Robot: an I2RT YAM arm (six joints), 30 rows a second.
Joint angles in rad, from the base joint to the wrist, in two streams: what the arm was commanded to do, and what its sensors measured. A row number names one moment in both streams.
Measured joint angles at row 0:
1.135 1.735 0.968 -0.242 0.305 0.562
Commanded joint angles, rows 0 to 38:
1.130 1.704 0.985 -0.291 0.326 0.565
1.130 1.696 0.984 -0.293 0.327 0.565
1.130 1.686 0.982 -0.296 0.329 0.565
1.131 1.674 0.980 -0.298 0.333 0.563
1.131 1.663 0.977 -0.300 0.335 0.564
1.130 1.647 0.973 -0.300 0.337 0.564
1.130 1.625 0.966 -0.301 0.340 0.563
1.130 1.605 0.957 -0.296 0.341 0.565
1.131 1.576 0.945 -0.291 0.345 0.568
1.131 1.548 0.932 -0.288 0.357 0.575
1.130 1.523 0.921 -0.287 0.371 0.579
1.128 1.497 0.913 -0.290 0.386 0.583
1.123 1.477 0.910 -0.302 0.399 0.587
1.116 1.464 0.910 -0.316 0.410 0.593
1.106 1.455 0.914 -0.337 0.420 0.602
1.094 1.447 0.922 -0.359 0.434 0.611
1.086 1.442 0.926 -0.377 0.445 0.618
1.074 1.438 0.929 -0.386 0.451 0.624
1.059 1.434 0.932 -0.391 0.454 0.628
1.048 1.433 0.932 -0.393 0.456 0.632
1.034 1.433 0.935 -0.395 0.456 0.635
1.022 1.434 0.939 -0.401 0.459 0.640
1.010 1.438 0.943 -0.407 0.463 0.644
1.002 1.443 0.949 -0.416 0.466 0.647
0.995 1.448 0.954 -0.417 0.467 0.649
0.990 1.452 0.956 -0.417 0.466 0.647
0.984 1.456 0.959 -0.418 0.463 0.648
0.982 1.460 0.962 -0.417 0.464 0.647
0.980 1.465 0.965 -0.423 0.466 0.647
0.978 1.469 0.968 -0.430 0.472 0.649
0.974 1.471 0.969 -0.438 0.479 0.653
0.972 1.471 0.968 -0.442 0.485 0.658
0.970 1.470 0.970 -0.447 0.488 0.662
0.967 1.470 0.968 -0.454 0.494 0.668
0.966 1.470 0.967 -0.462 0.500 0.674
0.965 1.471 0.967 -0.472 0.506 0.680
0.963 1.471 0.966 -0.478 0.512 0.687
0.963 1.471 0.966 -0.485 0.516 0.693
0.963 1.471 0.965 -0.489 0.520 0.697
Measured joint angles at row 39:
0.968 1.462 0.944 -0.436 0.475 0.664
